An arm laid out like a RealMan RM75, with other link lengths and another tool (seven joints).
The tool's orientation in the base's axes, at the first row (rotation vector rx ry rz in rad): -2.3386 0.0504 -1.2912
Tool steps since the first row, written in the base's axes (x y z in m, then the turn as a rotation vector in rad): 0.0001 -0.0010 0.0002 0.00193 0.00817 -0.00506; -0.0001 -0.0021 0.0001 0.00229 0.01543 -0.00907; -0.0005 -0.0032 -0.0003 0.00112 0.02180 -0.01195; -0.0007 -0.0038 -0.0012 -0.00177 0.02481 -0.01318; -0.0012 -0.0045 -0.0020 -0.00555 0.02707 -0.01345; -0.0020 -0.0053 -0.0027 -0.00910 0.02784 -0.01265; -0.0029 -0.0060 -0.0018 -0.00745 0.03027 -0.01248; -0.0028 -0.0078 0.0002 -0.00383 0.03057 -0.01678; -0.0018 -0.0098 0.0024 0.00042 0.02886 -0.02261; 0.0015 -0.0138 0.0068 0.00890 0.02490 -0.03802; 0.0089 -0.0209 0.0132 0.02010 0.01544 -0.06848; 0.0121 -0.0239 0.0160 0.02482 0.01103 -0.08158
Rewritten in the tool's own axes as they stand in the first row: 0.0005 0.0008 -0.0004 -0.00497 -0.00483 0.00693; 0.0005 0.0018 -0.0009 -0.00976 -0.00957 0.01178; 0.0003 0.0029 -0.0015 -0.01429 -0.01427 0.01454; -0.0004 0.0038 -0.0015 -0.01762 -0.01699 0.01390; -0.0011 0.0046 -0.0018 -0.02051 -0.01960 0.01182; -0.0019 0.0055 -0.0024 -0.02205 -0.02128 0.00888; -0.0015 0.0055 -0.0038 -0.02160 -0.02321 0.01106; 0.0005 0.0063 -0.0053 -0.02306 -0.02102 0.01604; 0.0033 0.0074 -0.0062 -0.02488 -0.01629 0.02145; 0.0097 0.0098 -0.0071 -0.03136 -0.00480 0.03374; 0.0206 0.0148 -0.0067 -0.04686 0.01832 0.05291; 0.0254 0.0169 -0.0065 -0.05350 0.02855 0.06095
